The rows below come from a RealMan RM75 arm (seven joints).
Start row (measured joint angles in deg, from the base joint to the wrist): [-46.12, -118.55, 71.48, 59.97, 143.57, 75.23, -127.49]
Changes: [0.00, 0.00, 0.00, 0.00, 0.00, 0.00, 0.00]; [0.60, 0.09, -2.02, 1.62, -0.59, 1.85, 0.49]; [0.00, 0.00, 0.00, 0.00, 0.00, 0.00, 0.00]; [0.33, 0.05, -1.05, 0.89, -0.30, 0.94, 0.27]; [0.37, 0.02, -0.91, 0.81, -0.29, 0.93, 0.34]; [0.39, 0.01, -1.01, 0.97, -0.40, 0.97, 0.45]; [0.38, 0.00, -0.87, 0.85, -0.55, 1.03, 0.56]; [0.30, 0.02, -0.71, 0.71, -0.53, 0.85, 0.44]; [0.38, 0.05, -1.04, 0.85, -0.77, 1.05, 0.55]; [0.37, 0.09, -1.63, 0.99, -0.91, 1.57, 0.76]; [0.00, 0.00, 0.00, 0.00, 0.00, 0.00, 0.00]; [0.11, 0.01, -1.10, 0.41, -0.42, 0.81, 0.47]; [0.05, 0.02, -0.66, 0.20, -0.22, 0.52, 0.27]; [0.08, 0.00, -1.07, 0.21, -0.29, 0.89, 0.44]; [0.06, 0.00, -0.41, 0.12, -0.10, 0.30, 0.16]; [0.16, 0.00, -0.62, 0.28, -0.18, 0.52, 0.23]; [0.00, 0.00, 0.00, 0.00, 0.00, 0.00, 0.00]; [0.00, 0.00, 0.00, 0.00, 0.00, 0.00, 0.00]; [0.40, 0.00, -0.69, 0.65, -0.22, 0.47, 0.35]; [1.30, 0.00, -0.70, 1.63, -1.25, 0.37, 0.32]
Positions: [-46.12, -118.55, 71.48, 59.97, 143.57, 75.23, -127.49]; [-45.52, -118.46, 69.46, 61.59, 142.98, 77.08, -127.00]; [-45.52, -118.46, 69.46, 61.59, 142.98, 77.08, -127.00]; [-45.19, -118.41, 68.41, 62.48, 142.68, 78.02, -126.73]; [-44.82, -118.39, 67.50, 63.29, 142.39, 78.95, -126.39]; [-44.43, -118.38, 66.49, 64.26, 141.99, 79.92, -125.94]; [-44.05, -118.38, 65.62, 65.11, 141.44, 80.95, -125.38]; [-43.75, -118.36, 64.91, 65.82, 140.91, 81.80, -124.94]; [-43.37, -118.31, 63.87, 66.67, 140.14, 82.85, -124.39]; [-43.00, -118.22, 62.24, 67.66, 139.23, 84.42, -123.63]; [-43.00, -118.22, 62.24, 67.66, 139.23, 84.42, -123.63]; [-42.89, -118.21, 61.14, 68.07, 138.81, 85.23, -123.16]; [-42.84, -118.19, 60.48, 68.27, 138.59, 85.75, -122.89]; [-42.76, -118.19, 59.41, 68.48, 138.30, 86.64, -122.45]; [-42.70, -118.19, 59.00, 68.60, 138.20, 86.94, -122.29]; [-42.54, -118.19, 58.38, 68.88, 138.02, 87.46, -122.06]; [-42.54, -118.19, 58.38, 68.88, 138.02, 87.46, -122.06]; [-42.54, -118.19, 58.38, 68.88, 138.02, 87.46, -122.06]; [-42.14, -118.19, 57.69, 69.53, 137.80, 87.93, -121.71]; [-40.84, -118.19, 56.99, 71.16, 136.55, 88.30, -121.39]
